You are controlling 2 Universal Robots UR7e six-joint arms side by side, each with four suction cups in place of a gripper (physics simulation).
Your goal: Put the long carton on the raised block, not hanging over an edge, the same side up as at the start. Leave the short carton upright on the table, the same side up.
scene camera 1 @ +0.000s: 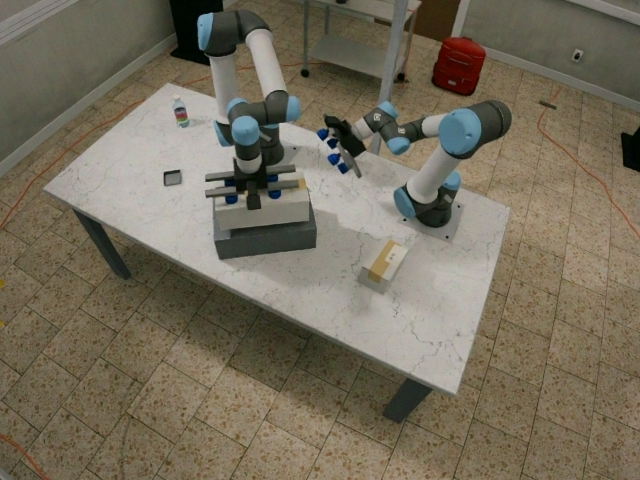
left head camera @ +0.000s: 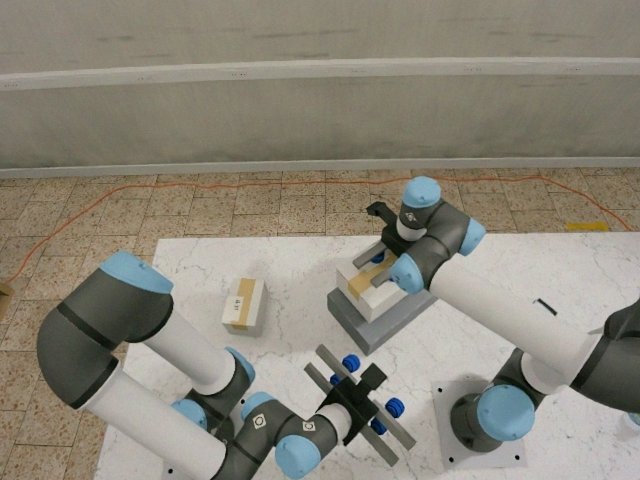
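Where they show: left hand, its tool point: (scene camera 1: 330,153); left arm's base, origin of its link: (scene camera 1: 432,213); right arm's base, origin of its link: (scene camera 1: 267,154) (left head camera: 477,422).
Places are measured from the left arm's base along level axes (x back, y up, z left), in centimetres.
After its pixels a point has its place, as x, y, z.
Observation:
The long carton (left head camera: 380,305) @[-28.5, 24.6, -48.2] (scene camera 1: 266,215) @[-47.2, 21.2, -48.4], white with a tan tape strip up, lies level over the grey raised block (left head camera: 405,324) @[-30.9, 3.1, -58.6] (scene camera 1: 268,241) @[-48.0, 7.7, -48.1]. It looks seated on the block's top; a tiny gap cannot be ruled out. My right gripper (left head camera: 393,254) @[-43.3, 24.9, -55.7] (scene camera 1: 252,188) @[-43.3, 24.9, -55.7] has its blue cups against the carton's top and looks attached; the arm hides part of the carton. The short carton (left head camera: 247,304) @[-35.2, 10.5, -9.8] (scene camera 1: 385,262) @[-38.5, 10.5, -7.8] stands apart on the table, tape and label up. My left gripper (left head camera: 364,394) @[-8.1, 19.3, -43.8] (scene camera 1: 332,150) @[-8.1, 19.3, -43.8] hangs above the table, its cups free and holding nothing.
A bottle (left head camera: 633,419) @[-2.1, 1.3, -120.2] (scene camera 1: 180,113) @[-5.6, 8.7, -120.9] stands on the white table (left head camera: 294,320) @[-33.9, 0.0, -23.3] (scene camera 1: 315,294) @[-55.2, 0.0, -25.5]. A small dark tray (scene camera 1: 172,177) @[-34.1, 0.1, -104.8] lies beyond the block. Both arm bases stand on the table. A red suitcase (scene camera 1: 458,66) and a trolley are on the floor behind.

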